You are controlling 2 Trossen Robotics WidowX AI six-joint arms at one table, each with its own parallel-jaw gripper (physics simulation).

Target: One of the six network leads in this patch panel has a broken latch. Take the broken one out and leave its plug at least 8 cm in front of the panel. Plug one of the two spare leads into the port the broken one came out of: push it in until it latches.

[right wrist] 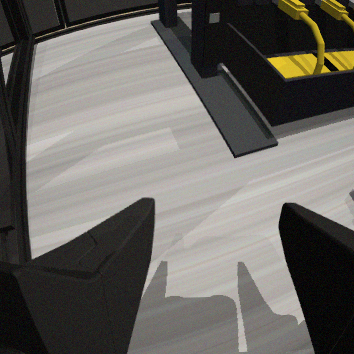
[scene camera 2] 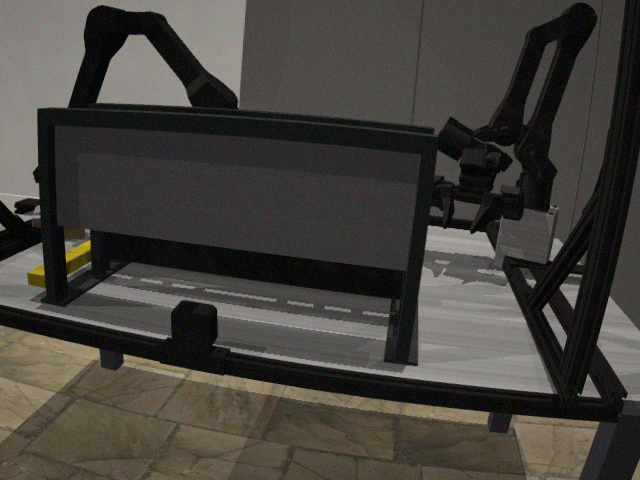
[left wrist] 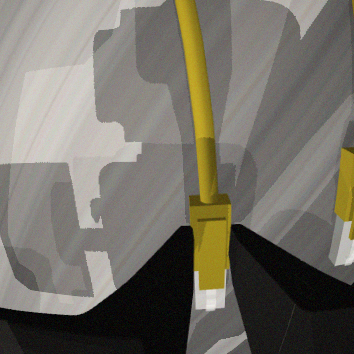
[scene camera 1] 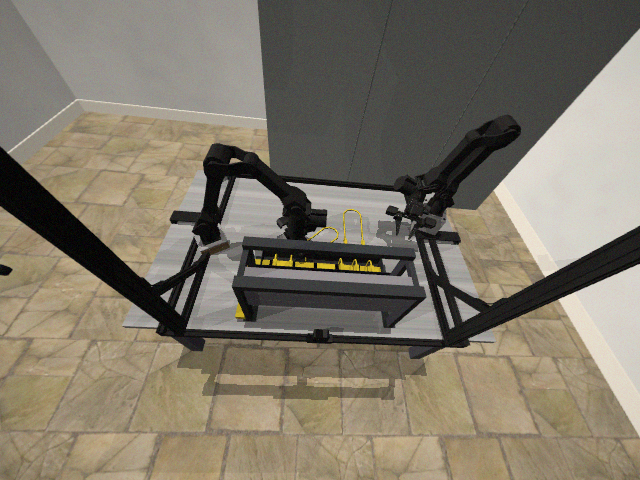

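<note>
My left gripper is shut on the yellow plug of a loose lead. The fingers press its sides, its clear tip points down the picture, and its cable runs up. A second loose plug lies to the right, partly out of view. In scene camera 1, an upright cable loop and a bent cable show behind the patch panel. Its frame hides my left fingertips there. My right gripper is open and empty. Plugged leads show in the panel; latches are too small to judge.
The panel's dark foot rests on the table. A dark trough with yellow pieces runs below the ports. A yellow bar lies by the panel's left leg. Black frame rails surround the table.
</note>
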